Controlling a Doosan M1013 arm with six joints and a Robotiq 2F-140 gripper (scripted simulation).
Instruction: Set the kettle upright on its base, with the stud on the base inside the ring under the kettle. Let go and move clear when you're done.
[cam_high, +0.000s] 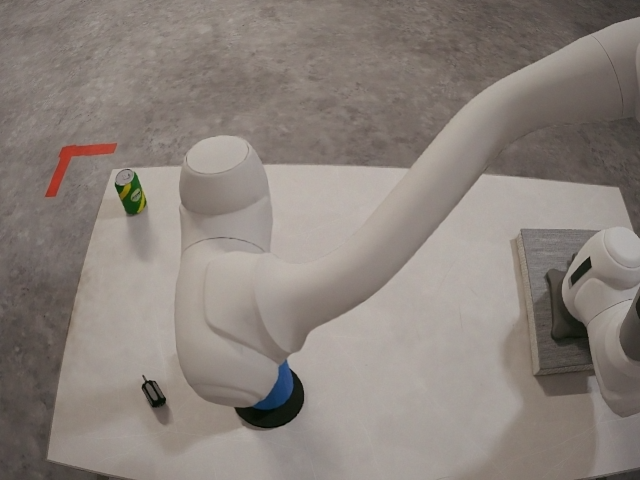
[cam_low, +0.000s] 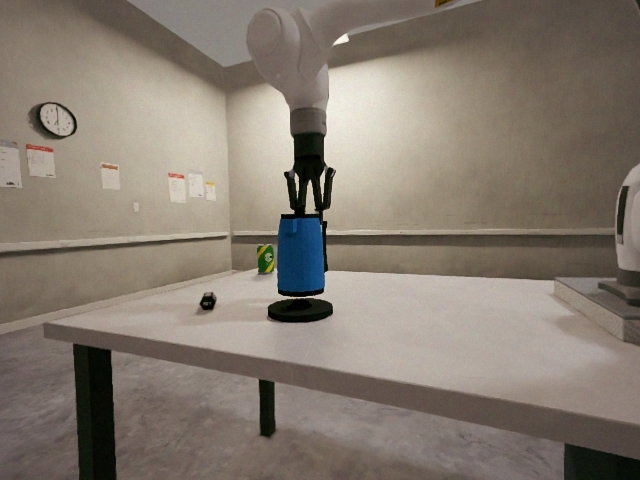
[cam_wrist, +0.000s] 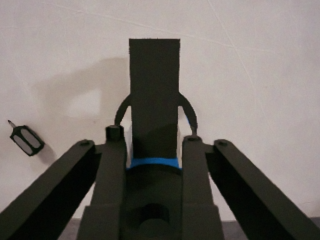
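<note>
The blue kettle lies 6 cm below my hand and 3 cm to the left of it. Round my hand: green can (41 cm ahead, 37 cm to the right, 14 cm below); then round black base (19 cm below, 7 cm to the left, 1 cm behind).
</note>
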